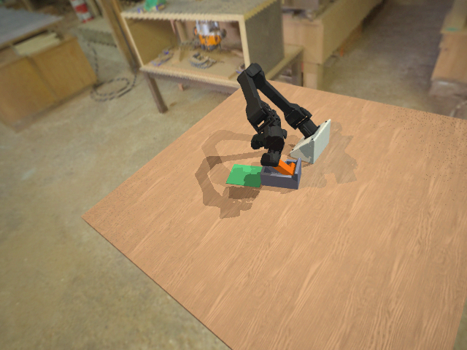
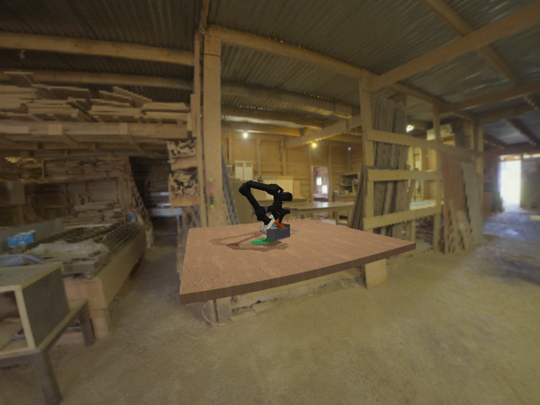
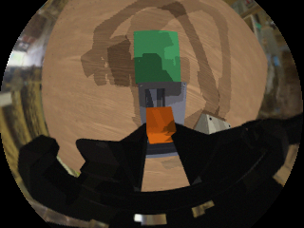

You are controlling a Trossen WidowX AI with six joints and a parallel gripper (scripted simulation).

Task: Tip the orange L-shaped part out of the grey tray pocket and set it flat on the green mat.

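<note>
My gripper tip is now 14 cm to the left of the green mat, 12 cm above it and 3 cm short of it. Also, from my gripper tip: orange L-shaped part: 3 cm to the left, 3 cm below, 2 cm behind.
</note>
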